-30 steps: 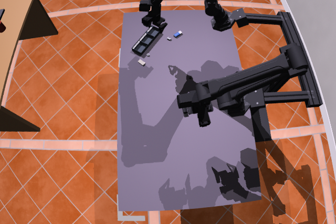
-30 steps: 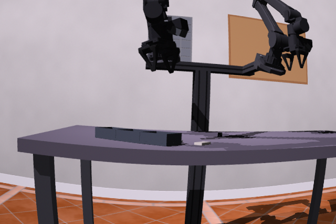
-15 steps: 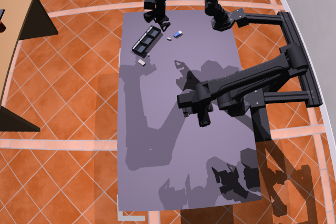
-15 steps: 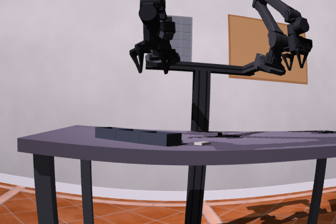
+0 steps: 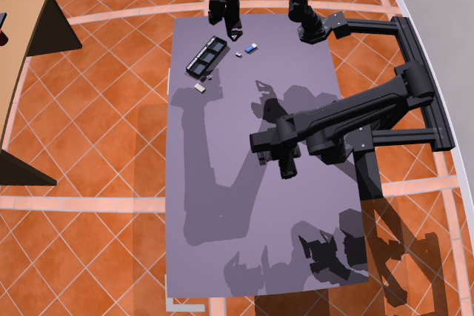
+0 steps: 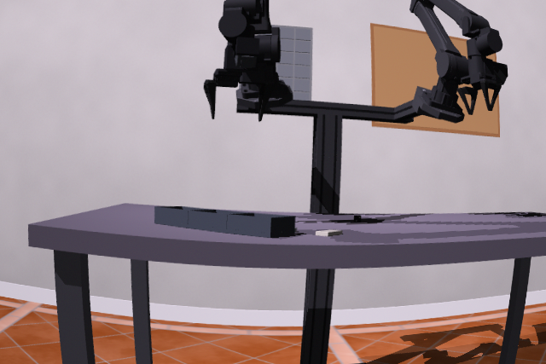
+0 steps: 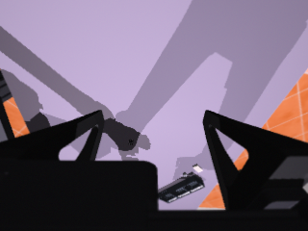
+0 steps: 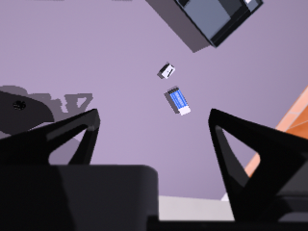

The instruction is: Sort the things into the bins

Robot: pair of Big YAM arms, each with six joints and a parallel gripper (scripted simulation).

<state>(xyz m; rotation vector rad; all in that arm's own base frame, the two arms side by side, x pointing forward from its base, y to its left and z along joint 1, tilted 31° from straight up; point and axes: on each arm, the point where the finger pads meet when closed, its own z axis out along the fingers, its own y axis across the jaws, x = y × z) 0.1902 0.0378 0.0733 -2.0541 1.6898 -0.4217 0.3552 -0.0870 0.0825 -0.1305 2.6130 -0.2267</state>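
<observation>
Now: the white card 220 mm below my right hand, 170 mm to the left of it and 160 mm ahead of it. Also, from my right hand: bin row 200 mm below, 130 mm ahead, 20 mm to the right.
</observation>
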